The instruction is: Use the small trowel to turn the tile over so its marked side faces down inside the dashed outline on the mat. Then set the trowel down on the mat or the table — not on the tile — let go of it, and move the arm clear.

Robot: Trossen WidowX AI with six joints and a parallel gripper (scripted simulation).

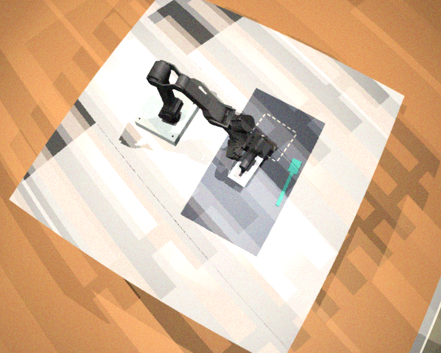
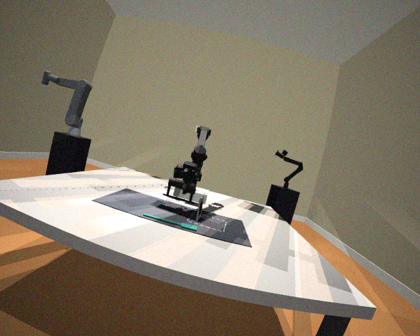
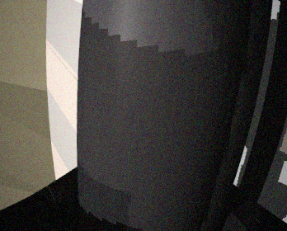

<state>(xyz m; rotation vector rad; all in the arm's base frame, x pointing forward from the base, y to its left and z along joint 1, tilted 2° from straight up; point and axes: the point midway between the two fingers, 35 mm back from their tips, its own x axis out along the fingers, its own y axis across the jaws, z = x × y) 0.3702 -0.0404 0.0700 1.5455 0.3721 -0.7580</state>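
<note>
The cream tile lies 90 mm to the left of my gripper tip and 60 mm below it. Also, from my gripper tip: black-handled tool (20 mm behind, 10 mm to the left, 10 mm below); then dark mat (10 mm to the right, 120 mm below); then teal trowel (140 mm ahead, 100 mm below).
</note>
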